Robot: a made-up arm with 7 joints. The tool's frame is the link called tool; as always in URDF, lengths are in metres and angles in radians.
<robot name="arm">
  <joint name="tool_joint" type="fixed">
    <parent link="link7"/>
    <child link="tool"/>
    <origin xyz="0.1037 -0.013 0.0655" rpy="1.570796 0 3.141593"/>
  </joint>
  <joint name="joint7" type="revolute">
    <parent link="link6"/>
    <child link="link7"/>
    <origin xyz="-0.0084 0.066 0.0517" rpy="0 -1.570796 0"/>
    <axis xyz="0 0 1"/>
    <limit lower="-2.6" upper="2.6" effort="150" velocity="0.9"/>
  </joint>
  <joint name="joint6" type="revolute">
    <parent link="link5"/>
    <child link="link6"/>
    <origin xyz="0.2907 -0.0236 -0.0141" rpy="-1.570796 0 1.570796"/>
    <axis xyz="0 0 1"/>
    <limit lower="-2.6" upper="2.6" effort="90" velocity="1.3"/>
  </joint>
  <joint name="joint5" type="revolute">
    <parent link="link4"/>
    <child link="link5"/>
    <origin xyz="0.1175 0.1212 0.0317" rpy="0 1.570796 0"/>
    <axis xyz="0 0 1"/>
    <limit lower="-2.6" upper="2.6" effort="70" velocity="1.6"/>
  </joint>
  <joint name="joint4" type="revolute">
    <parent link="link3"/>
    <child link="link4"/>
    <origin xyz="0.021 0.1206 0.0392" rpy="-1.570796 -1.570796 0"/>
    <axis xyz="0 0 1"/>
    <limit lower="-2.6" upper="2.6" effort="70" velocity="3.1"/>
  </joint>
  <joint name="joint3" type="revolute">
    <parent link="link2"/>
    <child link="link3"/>
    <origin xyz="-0.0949 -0.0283 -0.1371" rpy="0 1.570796 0"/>
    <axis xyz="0 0 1"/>
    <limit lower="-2.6" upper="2.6" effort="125" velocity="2"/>
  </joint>
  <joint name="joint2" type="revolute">
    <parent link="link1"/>
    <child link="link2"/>
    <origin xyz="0.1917 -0.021 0.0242" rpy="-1.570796 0 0"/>
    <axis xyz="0 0 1"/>
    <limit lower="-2.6" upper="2.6" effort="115" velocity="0.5"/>
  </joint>
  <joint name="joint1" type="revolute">
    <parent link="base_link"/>
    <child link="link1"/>
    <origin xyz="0 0 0.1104" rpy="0 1.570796 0"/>
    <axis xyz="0 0 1"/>
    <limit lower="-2.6" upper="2.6" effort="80" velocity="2.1"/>
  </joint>
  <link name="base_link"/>
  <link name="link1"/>
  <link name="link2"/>
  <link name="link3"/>
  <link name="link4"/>
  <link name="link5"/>
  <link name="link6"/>
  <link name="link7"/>
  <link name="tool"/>
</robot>
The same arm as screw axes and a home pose.
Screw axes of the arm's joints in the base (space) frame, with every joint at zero. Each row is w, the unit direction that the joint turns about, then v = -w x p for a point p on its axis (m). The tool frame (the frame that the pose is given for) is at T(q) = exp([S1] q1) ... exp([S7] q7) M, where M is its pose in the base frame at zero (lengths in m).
S1: w 1 0 0 v 0.0000 0.1104 0.0000
S2: w 0 1 0 v 0.0813 0.0000 0.0242
S3: w 0 0 -1 v 0.1581 0.0525 0.0000
S4: w -1 0 0 v 0.0000 0.0256 -0.1791
S5: w 0 0 -1 v 0.3003 -0.0998 0.0000
S6: w -1 0 0 v 0.0000 0.1290 -0.2767
S7: w 0 1 0 v 0.0630 0.0000 0.1392
M =
1 0 0 0.0355
0 1 0 -0.2028
0 0 1 -0.0760
0 0 0 1
Joint limits (deg, base to tool): -148.97..148.97 -148.97..148.97 -148.97..148.97 -148.97..148.97 -148.97..148.97 -148.97..148.97 -148.97..148.97

